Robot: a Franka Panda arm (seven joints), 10 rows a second.
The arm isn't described. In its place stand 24 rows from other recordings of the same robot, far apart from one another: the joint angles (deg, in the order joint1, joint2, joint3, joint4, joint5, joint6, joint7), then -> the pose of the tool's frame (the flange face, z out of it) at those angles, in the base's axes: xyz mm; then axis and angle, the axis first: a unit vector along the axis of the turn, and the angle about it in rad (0 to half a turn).
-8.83 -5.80 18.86 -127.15 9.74 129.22 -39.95 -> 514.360 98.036 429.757 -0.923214 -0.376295 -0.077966 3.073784
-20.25 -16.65 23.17 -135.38 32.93 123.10 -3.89 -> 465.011 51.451 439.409 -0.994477 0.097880 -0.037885 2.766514
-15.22 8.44 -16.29 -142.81 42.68 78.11 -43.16 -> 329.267 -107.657 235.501 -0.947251 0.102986 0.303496 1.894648
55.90 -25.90 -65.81 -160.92 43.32 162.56 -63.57 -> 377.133 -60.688 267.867 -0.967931 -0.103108 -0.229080 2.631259
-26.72 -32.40 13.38 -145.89 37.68 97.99 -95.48 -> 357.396 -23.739 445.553 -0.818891 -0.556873 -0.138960 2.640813
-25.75 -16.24 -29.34 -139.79 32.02 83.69 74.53 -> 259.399 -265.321 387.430 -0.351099 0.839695 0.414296 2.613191
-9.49 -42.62 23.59 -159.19 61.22 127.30 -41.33 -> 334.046 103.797 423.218 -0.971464 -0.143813 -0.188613 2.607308
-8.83 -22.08 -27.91 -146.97 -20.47 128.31 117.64 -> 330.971 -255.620 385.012 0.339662 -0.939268 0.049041 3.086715
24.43 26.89 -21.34 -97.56 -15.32 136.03 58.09 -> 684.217 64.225 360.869 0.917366 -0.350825 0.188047 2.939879
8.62 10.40 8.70 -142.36 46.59 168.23 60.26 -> 474.442 100.516 236.151 -0.720054 0.693913 -0.002648 2.763912
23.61 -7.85 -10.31 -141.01 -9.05 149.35 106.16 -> 475.523 115.594 375.402 -0.728475 0.677253 -0.103210 2.936715
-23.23 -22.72 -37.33 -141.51 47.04 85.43 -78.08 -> 247.193 -281.398 427.517 -0.919976 -0.088066 -0.381954 2.176128
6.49 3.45 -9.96 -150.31 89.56 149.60 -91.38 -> 403.773 -47.401 213.463 -0.970679 -0.048770 -0.235378 2.656532
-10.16 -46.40 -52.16 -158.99 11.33 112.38 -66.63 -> 193.016 -252.089 361.854 -0.955573 -0.113935 -0.271842 2.523301
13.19 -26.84 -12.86 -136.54 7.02 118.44 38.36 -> 425.537 1.599 503.878 -0.939254 0.341958 -0.029443 2.894493
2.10 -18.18 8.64 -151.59 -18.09 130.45 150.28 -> 393.486 64.425 343.481 0.435762 -0.890169 0.133082 3.035981
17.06 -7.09 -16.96 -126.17 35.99 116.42 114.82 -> 507.203 31.467 439.144 -0.393137 0.881467 0.261648 2.875158
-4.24 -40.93 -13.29 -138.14 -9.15 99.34 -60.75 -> 319.234 -130.638 547.690 0.914713 0.404024 0.008036 3.120763
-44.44 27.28 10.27 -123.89 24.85 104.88 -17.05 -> 409.309 -229.782 151.923 -0.922097 0.274066 0.273176 2.414439
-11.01 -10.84 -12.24 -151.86 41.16 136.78 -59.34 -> 379.039 -153.170 299.023 -0.989962 -0.039427 -0.135720 2.708087
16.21 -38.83 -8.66 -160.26 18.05 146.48 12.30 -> 359.523 45.214 437.863 -0.973565 0.145687 -0.175918 2.750878
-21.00 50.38 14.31 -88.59 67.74 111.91 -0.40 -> 679.999 -41.933 152.937 -0.872883 0.448558 0.192019 1.972392
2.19 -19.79 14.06 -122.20 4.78 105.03 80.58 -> 435.263 145.698 548.061 -0.837650 0.546055 -0.012861 3.115073
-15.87 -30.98 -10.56 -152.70 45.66 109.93 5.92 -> 339.310 -110.166 411.801 -0.898951 0.435878 0.043563 2.310613
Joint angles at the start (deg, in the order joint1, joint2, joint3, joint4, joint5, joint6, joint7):
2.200, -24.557, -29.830, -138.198, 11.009, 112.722, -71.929
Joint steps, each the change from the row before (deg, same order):
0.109, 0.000, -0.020, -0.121, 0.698, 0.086, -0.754
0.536, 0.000, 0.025, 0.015, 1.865, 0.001, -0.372
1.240, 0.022, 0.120, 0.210, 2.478, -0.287, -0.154
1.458, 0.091, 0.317, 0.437, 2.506, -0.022, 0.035
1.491, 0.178, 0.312, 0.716, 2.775, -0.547, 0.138
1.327, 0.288, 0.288, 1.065, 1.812, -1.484, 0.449
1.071, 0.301, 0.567, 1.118, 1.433, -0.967, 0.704
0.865, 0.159, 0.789, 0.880, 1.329, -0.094, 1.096
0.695, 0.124, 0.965, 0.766, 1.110, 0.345, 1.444
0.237, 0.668, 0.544, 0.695, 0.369, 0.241, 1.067
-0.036, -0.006, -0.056, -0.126, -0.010, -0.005, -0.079
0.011, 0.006, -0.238, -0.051, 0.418, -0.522, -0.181
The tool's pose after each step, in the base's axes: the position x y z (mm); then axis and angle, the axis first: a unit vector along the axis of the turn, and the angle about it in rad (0 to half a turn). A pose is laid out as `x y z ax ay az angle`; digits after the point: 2 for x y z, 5 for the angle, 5 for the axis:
376.67 -189.54 447.05 -0.92364 -0.36264 -0.12404 2.82621
379.53 -184.23 448.03 -0.92195 -0.36315 -0.13465 2.80597
385.24 -173.14 450.56 -0.91879 -0.36651 -0.14662 2.77557
392.93 -160.05 455.16 -0.91487 -0.37087 -0.15957 2.75007
400.59 -146.16 461.05 -0.91101 -0.37486 -0.17188 2.71624
406.72 -133.45 467.52 -0.90784 -0.38119 -0.17472 2.68315
413.15 -121.36 475.13 -0.90524 -0.38612 -0.17734 2.66237
419.42 -109.65 482.96 -0.90406 -0.38648 -0.18249 2.65154
425.42 -98.12 490.67 -0.90419 -0.38383 -0.18741 2.64694
430.65 -93.15 492.83 -0.90653 -0.37908 -0.18574 2.64805
430.17 -93.61 491.76 -0.90669 -0.37894 -0.18523 2.64699
429.14 -94.13 490.77 -0.90687 -0.37858 -0.18511 2.63458

